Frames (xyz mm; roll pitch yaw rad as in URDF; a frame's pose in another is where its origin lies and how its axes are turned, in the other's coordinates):
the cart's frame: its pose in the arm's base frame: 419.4 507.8 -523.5 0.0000 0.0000 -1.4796
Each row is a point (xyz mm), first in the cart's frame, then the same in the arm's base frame.
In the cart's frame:
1: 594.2 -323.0 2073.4
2: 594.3 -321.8 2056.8
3: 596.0 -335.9 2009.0
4: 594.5 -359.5 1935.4
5: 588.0 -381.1 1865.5
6: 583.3 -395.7 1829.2
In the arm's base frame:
1: 151.9 -113.3 1549.9
2: 153.1 -113.3 1533.3
3: 139.2 -116.3 1485.5
4: 115.5 -117.0 1411.9
5: 93.4 -112.5 1342.0
6: 78.5 -109.1 1305.7

